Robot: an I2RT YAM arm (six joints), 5 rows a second.
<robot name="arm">
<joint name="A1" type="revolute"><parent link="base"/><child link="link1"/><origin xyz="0 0 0.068" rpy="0 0 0"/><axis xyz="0 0 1"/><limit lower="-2.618" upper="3.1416"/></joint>
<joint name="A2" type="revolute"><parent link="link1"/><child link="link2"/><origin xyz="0.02 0.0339 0.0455" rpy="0 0 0"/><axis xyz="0 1 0"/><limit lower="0" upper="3.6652"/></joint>
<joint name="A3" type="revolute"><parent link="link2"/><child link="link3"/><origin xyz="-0.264 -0.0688 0" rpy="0 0 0"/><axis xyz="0 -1 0"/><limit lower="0" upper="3.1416"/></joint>
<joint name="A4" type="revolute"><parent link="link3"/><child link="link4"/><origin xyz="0.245 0.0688 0.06" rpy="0 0 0"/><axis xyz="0 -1 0"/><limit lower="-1.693" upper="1.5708"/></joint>
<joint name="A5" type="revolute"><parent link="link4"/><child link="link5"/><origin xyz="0.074 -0.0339 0.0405" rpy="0 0 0"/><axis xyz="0 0 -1"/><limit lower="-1.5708" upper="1.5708"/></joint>
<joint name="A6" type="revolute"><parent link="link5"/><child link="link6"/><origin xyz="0.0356 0 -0.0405" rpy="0 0 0"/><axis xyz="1 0 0"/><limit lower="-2.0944" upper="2.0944"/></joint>
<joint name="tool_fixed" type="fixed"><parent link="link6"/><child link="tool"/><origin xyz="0 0 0" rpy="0 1.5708 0"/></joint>
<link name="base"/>
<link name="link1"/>
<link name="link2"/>
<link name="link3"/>
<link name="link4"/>
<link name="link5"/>
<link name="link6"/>
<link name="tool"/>
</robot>
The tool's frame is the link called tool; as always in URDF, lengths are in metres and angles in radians.
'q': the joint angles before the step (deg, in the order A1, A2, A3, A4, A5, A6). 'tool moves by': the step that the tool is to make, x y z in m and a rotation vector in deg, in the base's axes. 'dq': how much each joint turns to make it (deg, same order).
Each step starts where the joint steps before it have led.
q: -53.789, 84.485, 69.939, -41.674, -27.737, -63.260
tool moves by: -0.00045, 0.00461, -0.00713, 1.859, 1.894, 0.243
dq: 0.500, 0.060, -0.949, -1.616, 0.491, -0.009
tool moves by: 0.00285, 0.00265, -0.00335, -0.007, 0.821, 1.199
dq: 0.772, 0.265, -0.321, -0.263, 0.348, -0.790
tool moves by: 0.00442, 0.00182, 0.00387, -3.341, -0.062, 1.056
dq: 1.054, -0.472, 0.073, 1.614, 1.713, -1.166
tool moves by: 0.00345, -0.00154, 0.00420, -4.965, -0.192, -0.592
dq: 0.661, -0.578, -0.297, 3.428, 3.155, -0.696
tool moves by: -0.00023, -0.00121, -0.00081, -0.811, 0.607, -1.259
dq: -0.010, -0.001, -0.225, 0.633, 1.532, 0.453
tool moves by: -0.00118, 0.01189, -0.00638, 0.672, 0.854, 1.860
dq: 1.251, -1.633, -2.556, -0.375, -0.175, -0.669
